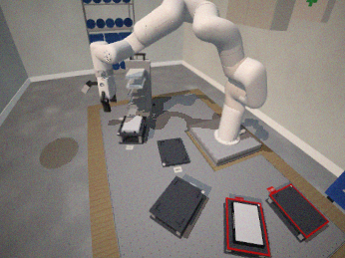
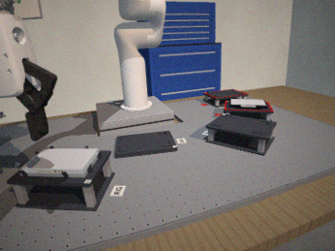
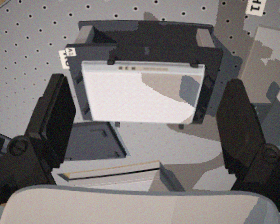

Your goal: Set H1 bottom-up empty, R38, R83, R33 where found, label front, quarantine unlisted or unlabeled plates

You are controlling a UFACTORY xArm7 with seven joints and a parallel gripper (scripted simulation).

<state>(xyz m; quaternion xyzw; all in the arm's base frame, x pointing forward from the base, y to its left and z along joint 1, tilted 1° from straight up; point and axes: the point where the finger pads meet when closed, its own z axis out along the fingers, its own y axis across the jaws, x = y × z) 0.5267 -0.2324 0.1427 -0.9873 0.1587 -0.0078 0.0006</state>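
Now: hand 10 cm above the white well plate, 9 cm past it and 3 cm to the right of it. The rest, counted from my hand: deck label H1 (17 cm below, 12 cm to the right, 4 cm behind); then raised regrip nest RG (12 cm below, 9 cm behind, 3 cm to the left); then plate labelled R83 (15 cm behind, 14 cm to the right, 4 cm above).
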